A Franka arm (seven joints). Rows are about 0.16 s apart.
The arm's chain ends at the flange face. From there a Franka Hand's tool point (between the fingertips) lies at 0.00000 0.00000 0.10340 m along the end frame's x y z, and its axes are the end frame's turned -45 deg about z.
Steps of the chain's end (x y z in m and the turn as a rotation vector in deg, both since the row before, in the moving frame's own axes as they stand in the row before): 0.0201, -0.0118, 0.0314, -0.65, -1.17, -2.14; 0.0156, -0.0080, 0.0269, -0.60, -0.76, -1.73; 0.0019, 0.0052, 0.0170, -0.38, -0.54, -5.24
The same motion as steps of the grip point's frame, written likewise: 0.0202, 0.0052, 0.0314, 0.37, -1.29, -2.14; 0.0149, 0.0052, 0.0269, 0.11, -0.96, -1.73; -0.0035, 0.0049, 0.0170, 0.11, -0.65, -5.24
